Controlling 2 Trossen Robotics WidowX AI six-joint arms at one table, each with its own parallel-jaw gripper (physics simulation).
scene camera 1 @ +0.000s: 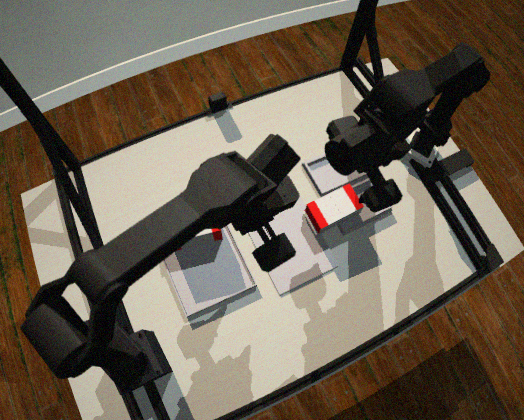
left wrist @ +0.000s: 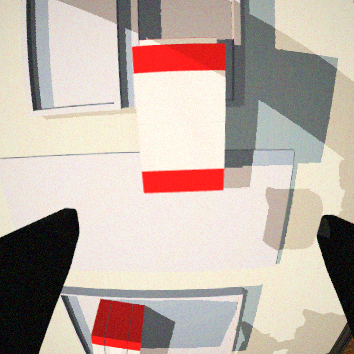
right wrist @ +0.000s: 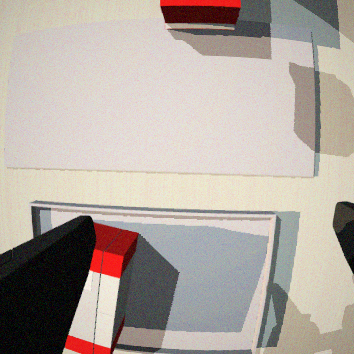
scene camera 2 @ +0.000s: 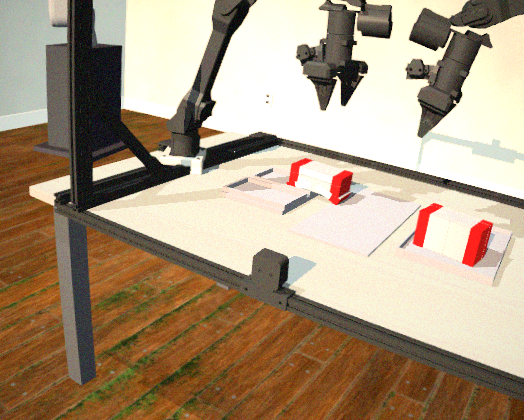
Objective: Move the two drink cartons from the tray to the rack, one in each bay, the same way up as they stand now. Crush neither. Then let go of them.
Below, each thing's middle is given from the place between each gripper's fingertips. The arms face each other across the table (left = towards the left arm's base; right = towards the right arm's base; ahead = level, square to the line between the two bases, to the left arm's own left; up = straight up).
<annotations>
Right now my right hand is 19 cm above the pale grey mat [scene camera 2: 361,223], 9 cm to the right of it and 4 cm past it. Round my right hand: grey tray [scene camera 1: 204,275]: 18 cm below, 11 cm to the right, 8 cm behind.
Now: the pale grey mat 200 mm below my left hand, 100 mm to the right of it and 80 mm behind it. From my left hand the other things lie so: grey tray (300 mm to the right, 190 mm below, 120 mm behind).
</annotations>
